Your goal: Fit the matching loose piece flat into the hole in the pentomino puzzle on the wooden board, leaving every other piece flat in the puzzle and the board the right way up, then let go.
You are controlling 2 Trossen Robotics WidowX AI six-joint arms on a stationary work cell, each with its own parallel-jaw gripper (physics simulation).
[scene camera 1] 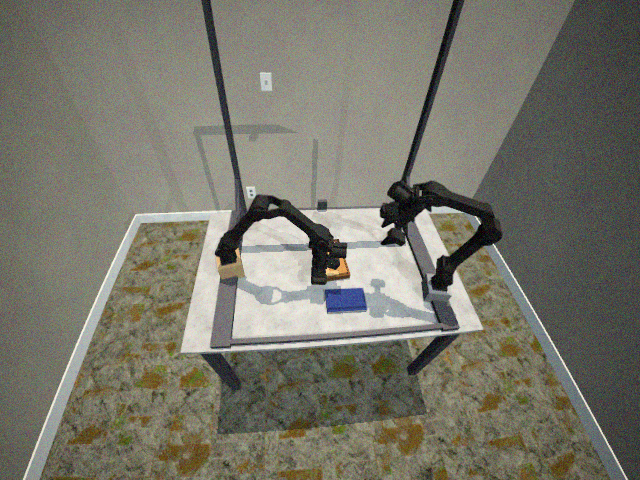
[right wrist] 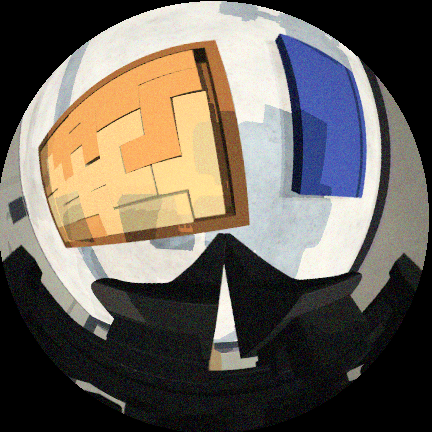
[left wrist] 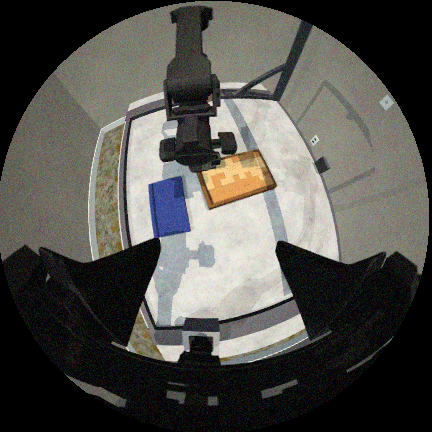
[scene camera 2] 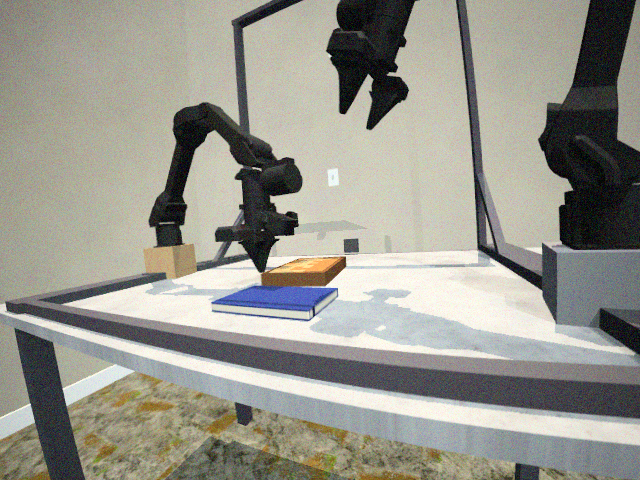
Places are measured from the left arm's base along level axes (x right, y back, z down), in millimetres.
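Pixels of known places: left gripper, between the fingertips: (scene camera 1: 381,235) (left wrist: 220,246) (scene camera 2: 356,122); right gripper, between the fingertips: (right wrist: 223,238) (scene camera 2: 261,272); left arm's base, origin of its link: (scene camera 1: 439,284) (left wrist: 200,343) (scene camera 2: 604,245); right arm's base, origin of its link: (scene camera 1: 228,258) (scene camera 2: 169,246).
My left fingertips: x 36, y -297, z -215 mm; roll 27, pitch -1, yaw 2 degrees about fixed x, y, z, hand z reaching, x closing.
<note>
Ahead of a thing's pixels: the offset from my left fingertips to its top centre.
The wooden puzzle board {dy -184, dx +67, dz +261 mm} (scene camera 1: 339,277) (scene camera 2: 294,279) (left wrist: 245,198) (right wrist: 237,150) lies right way up on the table. In the right wrist view a pale yellow piece {dy -178, dx -9, dz +261 mm} (right wrist: 200,175) sits within the rim at the board's near right corner, looking flat and about level with its neighbours. A narrow dark gap runs between the pieces and the right rim. The other orange and yellow pieces look flat. My right gripper (scene camera 1: 318,282) (scene camera 2: 262,270) (right wrist: 223,238) is shut and empty, low beside the board's near edge. My left gripper (scene camera 1: 384,234) (scene camera 2: 355,120) (left wrist: 220,246) is open and empty, high above the table.
A closed blue book {dy -95, dx -133, dz +273 mm} (scene camera 1: 345,300) (scene camera 2: 276,298) (left wrist: 170,207) (right wrist: 330,125) lies near the board, in front of it in both scene views. Dark rails (scene camera 1: 330,335) run along the table edges, and upright posts (scene camera 1: 223,103) stand at the back.
</note>
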